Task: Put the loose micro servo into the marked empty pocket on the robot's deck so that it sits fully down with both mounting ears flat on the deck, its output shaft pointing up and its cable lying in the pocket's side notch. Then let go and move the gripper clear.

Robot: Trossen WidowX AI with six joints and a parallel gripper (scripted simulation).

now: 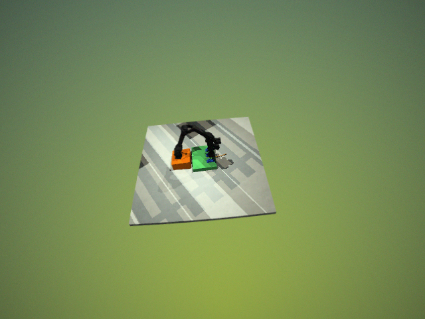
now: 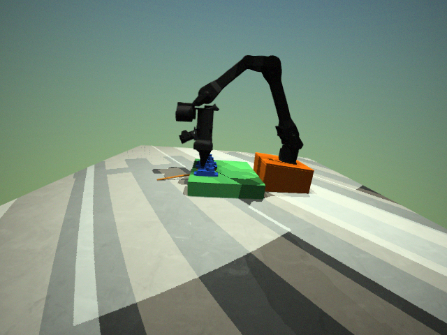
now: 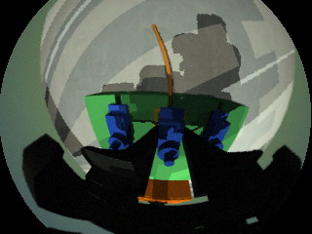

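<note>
The green deck lies 12 cm behind my gripper tip, 3 cm to the right of it and 4 cm below it.
</note>
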